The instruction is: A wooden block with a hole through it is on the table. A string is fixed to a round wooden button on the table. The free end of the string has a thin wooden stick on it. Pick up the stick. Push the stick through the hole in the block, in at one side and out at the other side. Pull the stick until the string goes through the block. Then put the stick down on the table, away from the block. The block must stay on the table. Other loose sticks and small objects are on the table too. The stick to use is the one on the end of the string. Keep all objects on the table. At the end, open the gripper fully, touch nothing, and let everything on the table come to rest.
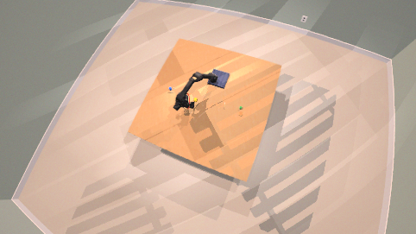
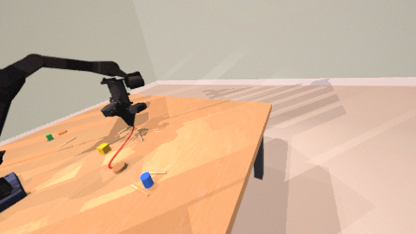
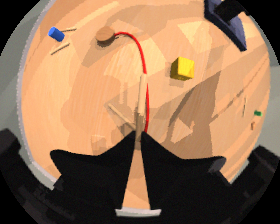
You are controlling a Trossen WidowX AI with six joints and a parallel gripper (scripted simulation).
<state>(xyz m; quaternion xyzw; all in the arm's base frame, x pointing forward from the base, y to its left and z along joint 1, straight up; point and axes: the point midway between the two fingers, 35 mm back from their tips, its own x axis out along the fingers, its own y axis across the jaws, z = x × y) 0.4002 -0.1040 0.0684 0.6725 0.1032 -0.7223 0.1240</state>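
The yellow wooden block lies 12 cm behind my gripper tip, 4 cm below it and 3 cm to the left of it. The rest, counted from my gripper tip: blue cylinder 28 cm to the right, 12 cm behind, 4 cm below; green piece 48 cm to the left, 23 cm behind, 4 cm below; round wooden button 13 cm to the right, 13 cm behind, 5 cm below.
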